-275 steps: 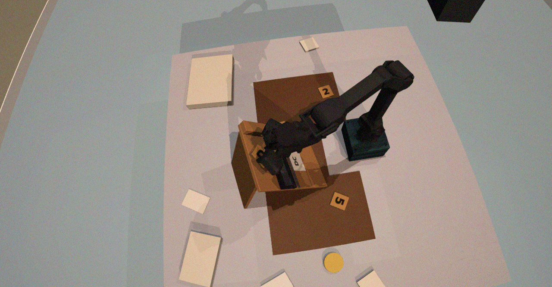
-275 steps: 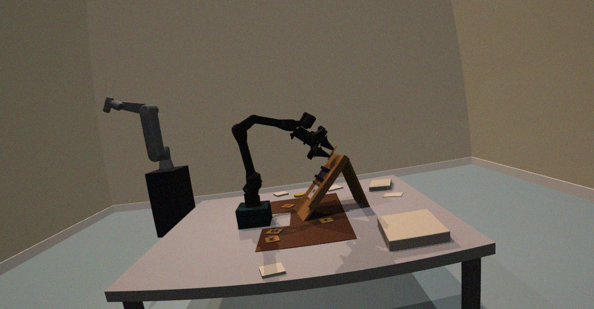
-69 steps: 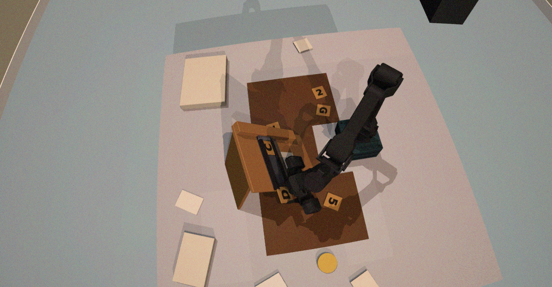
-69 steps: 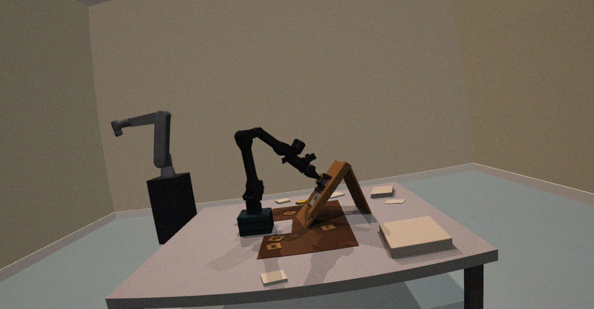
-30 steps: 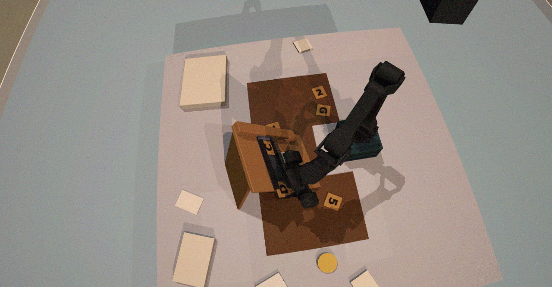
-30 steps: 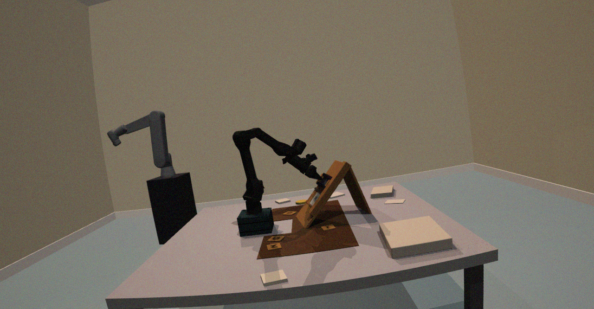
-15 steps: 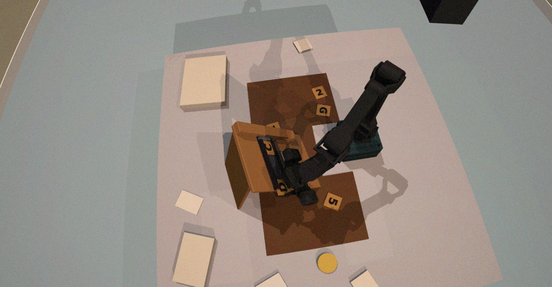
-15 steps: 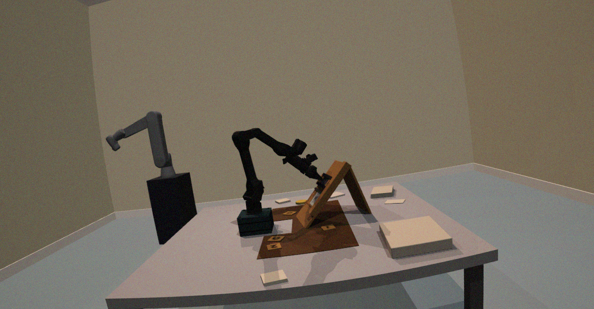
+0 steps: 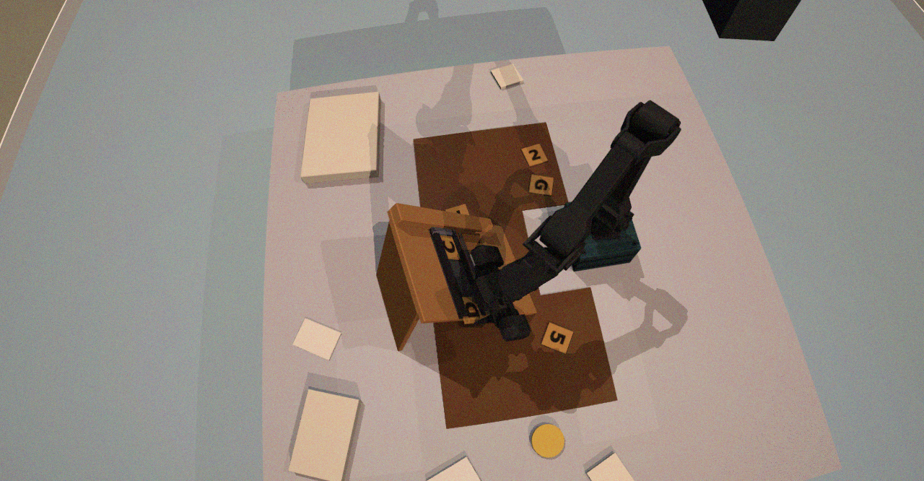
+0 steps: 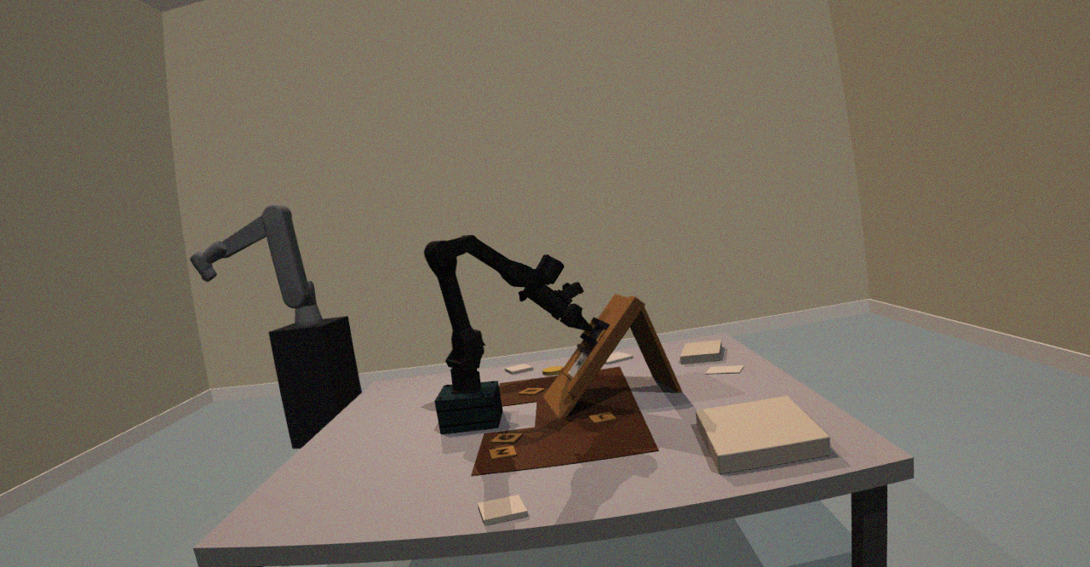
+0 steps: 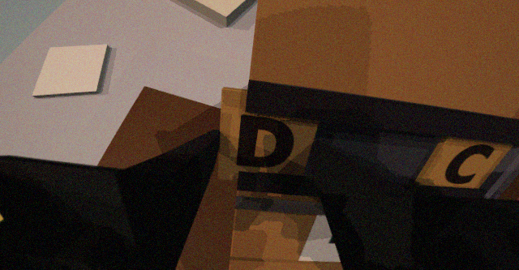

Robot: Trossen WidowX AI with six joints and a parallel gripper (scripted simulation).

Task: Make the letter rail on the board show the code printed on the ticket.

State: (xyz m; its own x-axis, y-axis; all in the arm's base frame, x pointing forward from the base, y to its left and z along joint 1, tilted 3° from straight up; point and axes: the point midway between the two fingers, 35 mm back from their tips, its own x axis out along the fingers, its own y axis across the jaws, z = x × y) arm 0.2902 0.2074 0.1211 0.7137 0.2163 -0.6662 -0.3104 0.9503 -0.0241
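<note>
My gripper tip is now 3 cm past the white ticket, 11 cm to the left of it and 7 cm above it. From my gripper tip the other things lie so: brown mat 12 cm behind, 19 cm to the right, 17 cm below; cream box 36 cm ahead, 55 cm to the right, 16 cm below.
</note>
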